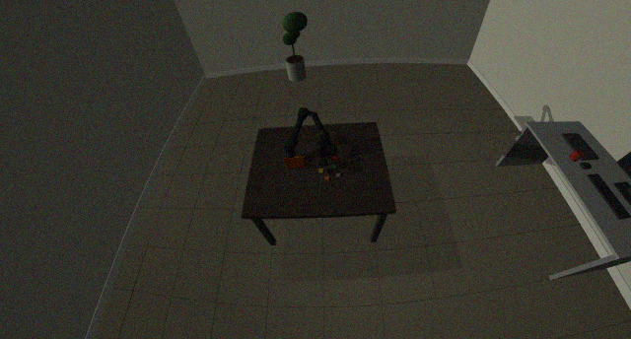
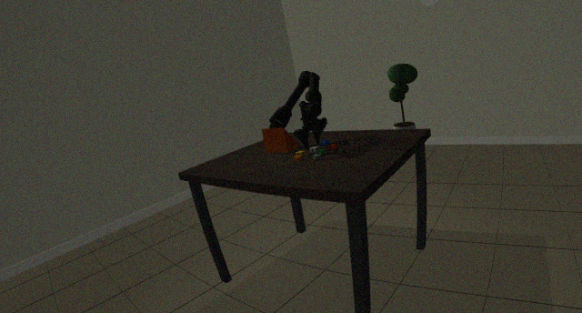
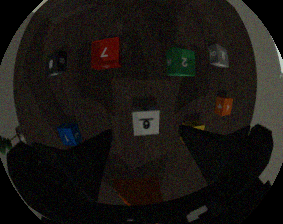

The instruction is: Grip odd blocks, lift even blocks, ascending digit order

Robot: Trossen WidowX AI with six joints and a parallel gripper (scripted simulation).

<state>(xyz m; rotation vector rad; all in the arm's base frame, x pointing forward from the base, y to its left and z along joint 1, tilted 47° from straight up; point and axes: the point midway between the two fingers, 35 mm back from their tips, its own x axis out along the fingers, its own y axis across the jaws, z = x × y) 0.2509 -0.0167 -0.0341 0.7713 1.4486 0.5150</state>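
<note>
Right now the white block is 10 mm ahead of my gripper tip and 10 mm below it. Also, from my gripper tip: green block 80 mm ahead, 60 mm to the right, 10 mm below; then red block 100 mm ahead, 30 mm to the left, 10 mm below; then yellow block 30 mm behind, 70 mm to the right, 10 mm below.
</note>
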